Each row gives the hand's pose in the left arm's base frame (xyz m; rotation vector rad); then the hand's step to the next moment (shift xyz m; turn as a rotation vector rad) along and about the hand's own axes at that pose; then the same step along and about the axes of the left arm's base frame.
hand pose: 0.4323 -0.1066 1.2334 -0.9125 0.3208 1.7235
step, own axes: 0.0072 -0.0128 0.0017 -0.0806 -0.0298 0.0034
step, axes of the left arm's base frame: 0.0102 0.0107 -0.0011 0.0334 -0.0434 0.0663
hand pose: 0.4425 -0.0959 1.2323 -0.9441 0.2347 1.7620
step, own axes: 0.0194 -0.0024 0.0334 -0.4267 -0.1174 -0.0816
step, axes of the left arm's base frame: -0.0162 0.0338 0.0095 0.1898 -0.3029 0.2734
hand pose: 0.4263 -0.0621 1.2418 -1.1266 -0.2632 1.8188
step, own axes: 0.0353 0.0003 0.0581 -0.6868 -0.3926 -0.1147
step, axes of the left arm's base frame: -0.0504 0.0442 0.0114 0.4155 -0.3752 0.5706
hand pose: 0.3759 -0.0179 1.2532 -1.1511 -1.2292 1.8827
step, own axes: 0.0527 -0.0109 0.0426 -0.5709 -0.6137 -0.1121
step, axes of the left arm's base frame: -0.0611 0.0313 0.0006 0.3683 -0.1943 0.7360
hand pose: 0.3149 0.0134 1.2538 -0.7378 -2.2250 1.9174
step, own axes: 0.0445 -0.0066 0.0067 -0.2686 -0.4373 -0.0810
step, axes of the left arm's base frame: -0.0434 0.0125 -0.0050 0.1419 -0.0782 0.4936
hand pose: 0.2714 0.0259 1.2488 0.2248 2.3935 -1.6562
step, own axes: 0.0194 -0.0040 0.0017 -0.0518 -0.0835 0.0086
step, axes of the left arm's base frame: -0.0195 -0.0030 -0.0022 0.0299 -0.0375 0.0862
